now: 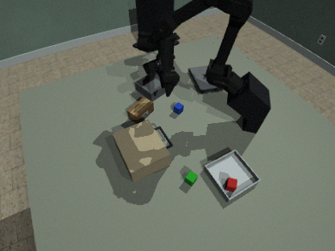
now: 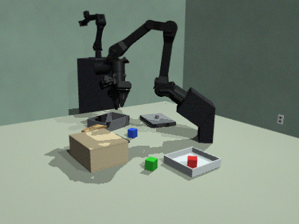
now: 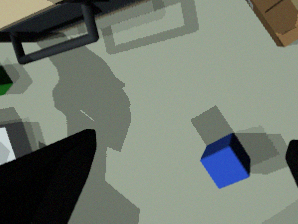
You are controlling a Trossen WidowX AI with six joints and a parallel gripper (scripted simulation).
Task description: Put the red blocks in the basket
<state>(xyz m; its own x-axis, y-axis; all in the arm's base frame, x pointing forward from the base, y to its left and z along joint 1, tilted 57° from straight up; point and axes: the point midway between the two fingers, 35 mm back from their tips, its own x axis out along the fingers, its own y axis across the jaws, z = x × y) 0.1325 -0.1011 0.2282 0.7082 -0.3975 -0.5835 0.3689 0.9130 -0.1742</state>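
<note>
Now: hand 330 mm past the knobbed lid, 160 mm above it and 30 mm to the right of it. The rest, counted from my hand: blue block: 150 mm below, 50 mm behind, 40 mm to the left; brown box: 140 mm below, 80 mm to the right, 70 mm ahead; tan drawer cabinet: 240 mm ahead, 130 mm below, 60 mm to the left.
</note>
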